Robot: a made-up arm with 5 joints.
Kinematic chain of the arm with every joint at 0, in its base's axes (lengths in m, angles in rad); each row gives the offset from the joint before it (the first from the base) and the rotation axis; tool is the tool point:
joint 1: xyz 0 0 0.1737 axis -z
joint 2: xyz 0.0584 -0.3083 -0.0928 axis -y
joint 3: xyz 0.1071 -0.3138 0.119 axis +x
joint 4: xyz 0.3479 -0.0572 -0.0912 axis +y
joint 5: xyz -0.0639 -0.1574 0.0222 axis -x
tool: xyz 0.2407 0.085 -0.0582
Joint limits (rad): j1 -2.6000..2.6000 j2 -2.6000..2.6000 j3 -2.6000..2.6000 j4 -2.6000..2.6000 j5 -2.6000..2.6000
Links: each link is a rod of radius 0.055 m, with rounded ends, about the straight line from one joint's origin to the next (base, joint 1, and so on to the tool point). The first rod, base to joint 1, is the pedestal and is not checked.
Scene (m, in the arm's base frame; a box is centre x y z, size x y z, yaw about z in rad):
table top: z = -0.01
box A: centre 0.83 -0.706 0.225 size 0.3 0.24 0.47 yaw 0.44
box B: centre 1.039 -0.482 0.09 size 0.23 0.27 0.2 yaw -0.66
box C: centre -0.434 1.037 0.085 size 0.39 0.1 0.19 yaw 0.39
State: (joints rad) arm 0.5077 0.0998 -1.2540 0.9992 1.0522
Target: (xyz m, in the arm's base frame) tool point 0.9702 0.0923 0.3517
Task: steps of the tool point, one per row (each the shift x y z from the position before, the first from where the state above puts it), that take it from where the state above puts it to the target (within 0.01 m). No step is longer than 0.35 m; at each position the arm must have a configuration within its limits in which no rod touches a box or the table.
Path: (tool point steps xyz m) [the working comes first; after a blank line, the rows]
Joints at the target: -0.8895 -0.3703 -2.2493 0.9999 1.1574
Straight joint move there: touches box A.

1: 0.1652 0.0640 0.1243
2: 0.1409 0.1162 0.1048
3: 0.1054 0.1541 0.0774
4: 0.0662 0.1748 0.0454
5: 0.2599 0.1624 -0.0996
6: 0.1759 0.2386 -0.1262
7: 0.0740 0.2723 -0.1448

